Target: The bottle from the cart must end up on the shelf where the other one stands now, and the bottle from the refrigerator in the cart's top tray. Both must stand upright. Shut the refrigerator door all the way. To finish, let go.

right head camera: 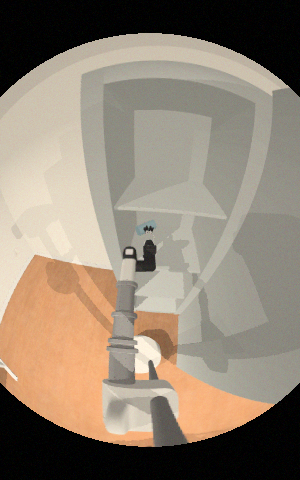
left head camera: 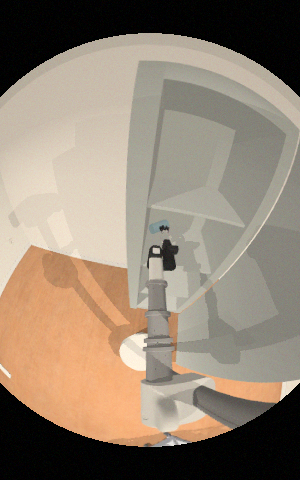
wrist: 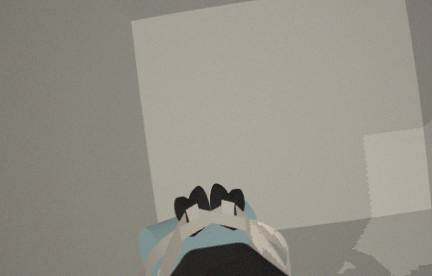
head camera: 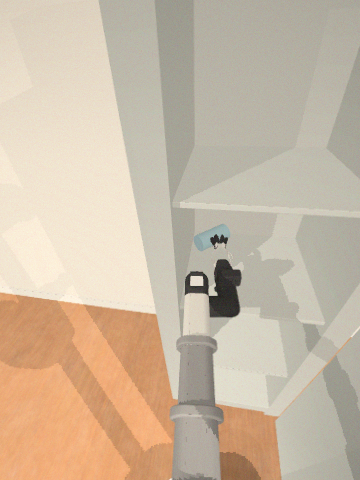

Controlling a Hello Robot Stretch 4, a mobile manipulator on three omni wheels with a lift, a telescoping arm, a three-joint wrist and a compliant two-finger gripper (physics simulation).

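Where they show: gripper, fingertip midpoint: (right head camera: 148, 226) (left head camera: 163, 225) (wrist: 209, 199) (head camera: 218, 236); robot's base, link origin: (right head camera: 139, 353) (left head camera: 140, 350).
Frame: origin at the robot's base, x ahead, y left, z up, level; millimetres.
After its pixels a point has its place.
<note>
A light blue bottle (head camera: 203, 241) @[z 959, x 794, y -28 mm] (left head camera: 156, 227) @[z 958, x 803, y -44 mm] (right head camera: 141, 229) @[z 955, x 798, y -39 mm] (wrist: 154, 237) @[z 963, x 796, y -19 mm] lies on its side inside the open refrigerator (head camera: 135, 165) @[z 1374, x 518, y 118 mm] (left head camera: 135, 175) @[z 1397, x 516, y 101 mm] (right head camera: 92, 150) @[z 1506, x 515, y 97 mm], low near its left wall, on what looks like the shelf (head camera: 304, 285) @[z 900, x 625, y -379 mm] under the upper one. My gripper (head camera: 219, 240) @[z 1002, x 773, y -84 mm] (left head camera: 164, 228) @[z 1002, x 773, y -84 mm] (right head camera: 149, 229) @[z 1002, x 773, y -84 mm] (wrist: 209, 199) @[z 1002, x 773, y -84 mm] is shut, its black fingertips nearly together. It overlaps the bottle in every view and seems to be in front of or just over it, not around it. Whether it touches the bottle is unclear. The fingers hide part of the bottle. The cart and a second bottle cannot be made out.
The upper shelf (head camera: 280, 187) @[z 1286, x 597, y -197 mm] (left head camera: 205, 205) @[z 1286, x 589, y -212 mm] (right head camera: 175, 200) @[z 1286, x 584, y -193 mm] spans the refrigerator above the bottle. The refrigerator door (head camera: 310, 435) @[z 481, x 283, y -412 mm] (left head camera: 245, 305) @[z 1080, x 184, y -401 mm] (right head camera: 235, 315) @[z 1087, x 152, y -397 mm] stands open on the right. Lower shelves lie beneath the wrist. A pale wall (head camera: 65, 175) @[z 1102, x 1143, y 662 mm] is on the left.
</note>
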